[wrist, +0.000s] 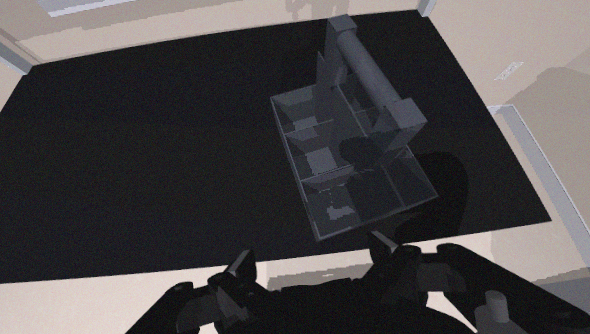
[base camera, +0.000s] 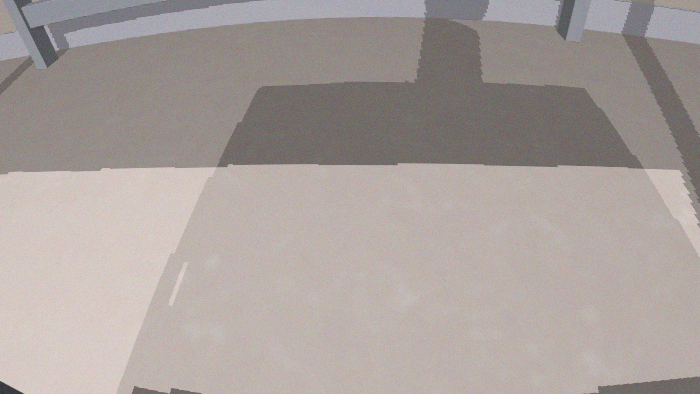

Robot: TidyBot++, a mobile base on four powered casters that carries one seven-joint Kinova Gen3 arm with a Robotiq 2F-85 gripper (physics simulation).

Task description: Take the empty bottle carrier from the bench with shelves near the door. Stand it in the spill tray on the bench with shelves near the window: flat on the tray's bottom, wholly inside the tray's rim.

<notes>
In view: my gripper [wrist: 311,253] and a bench with shelves [wrist: 166,156].
</notes>
